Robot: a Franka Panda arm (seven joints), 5 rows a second.
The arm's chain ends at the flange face. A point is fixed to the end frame.
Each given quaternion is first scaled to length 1.
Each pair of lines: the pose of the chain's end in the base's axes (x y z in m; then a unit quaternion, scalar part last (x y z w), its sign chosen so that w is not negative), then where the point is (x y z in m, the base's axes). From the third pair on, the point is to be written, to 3 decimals.
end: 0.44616 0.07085 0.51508 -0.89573 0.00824 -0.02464 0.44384
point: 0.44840 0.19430 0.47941
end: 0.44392 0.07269 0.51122 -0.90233 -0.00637 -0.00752 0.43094
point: 0.44045 0.19501 0.47194
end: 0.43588 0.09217 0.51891 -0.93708 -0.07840 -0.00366 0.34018
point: 0.420 0.203 0.456
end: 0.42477 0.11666 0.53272 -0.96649 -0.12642 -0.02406 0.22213
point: 0.408 0.208 0.444
